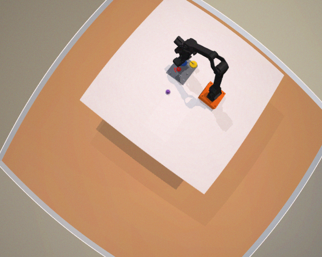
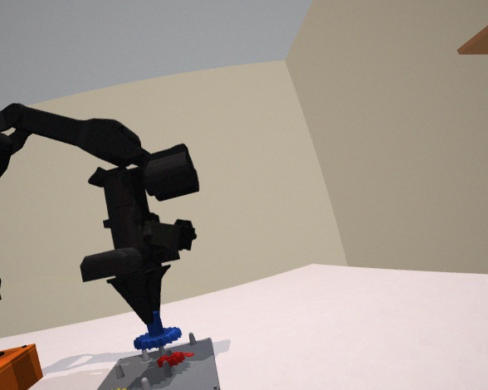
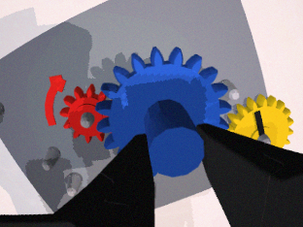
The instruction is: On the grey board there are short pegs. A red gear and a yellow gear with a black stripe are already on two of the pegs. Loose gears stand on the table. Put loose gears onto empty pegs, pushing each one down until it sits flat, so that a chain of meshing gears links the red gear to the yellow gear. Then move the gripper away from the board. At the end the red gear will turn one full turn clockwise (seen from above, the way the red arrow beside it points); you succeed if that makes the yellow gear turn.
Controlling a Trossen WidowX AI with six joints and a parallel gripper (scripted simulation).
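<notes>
My gripper tip is 10 mm above the blue gear. From my gripper tip the other things lie so: red gear: 70 mm below, 50 mm to the left; purple gear: 250 mm to the left, 70 mm below, 60 mm behind; yellow gear: 70 mm to the right, 70 mm below, 60 mm behind.
</notes>
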